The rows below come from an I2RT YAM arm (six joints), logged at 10 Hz.
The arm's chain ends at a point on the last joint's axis. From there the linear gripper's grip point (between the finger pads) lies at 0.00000 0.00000 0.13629 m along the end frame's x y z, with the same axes.
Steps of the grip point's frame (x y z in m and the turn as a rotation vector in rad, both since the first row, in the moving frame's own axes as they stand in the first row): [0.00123, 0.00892, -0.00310, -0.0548, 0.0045, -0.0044]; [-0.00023, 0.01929, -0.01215, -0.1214, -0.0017, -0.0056]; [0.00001, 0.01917, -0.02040, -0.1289, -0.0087, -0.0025]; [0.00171, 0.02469, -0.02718, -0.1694, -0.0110, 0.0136]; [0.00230, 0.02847, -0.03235, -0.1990, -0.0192, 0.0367]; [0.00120, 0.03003, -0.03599, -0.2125, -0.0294, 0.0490]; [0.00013, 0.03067, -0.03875, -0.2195, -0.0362, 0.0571]
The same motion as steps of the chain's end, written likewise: [0.00060, 0.00146, -0.00289, -0.0548, 0.0045, -0.0044]; [-0.00005, 0.00278, -0.01115, -0.1214, -0.0017, -0.0056]; [0.00117, 0.00165, -0.01926, -0.1289, -0.0087, -0.0025]; [0.00336, 0.00172, -0.02522, -0.1694, -0.0110, 0.0136]; [0.00539, 0.00158, -0.02964, -0.1990, -0.0192, 0.0367]; [0.00588, 0.00140, -0.03287, -0.2125, -0.0294, 0.0490]; [0.00587, 0.00116, -0.03539, -0.2195, -0.0362, 0.0571]
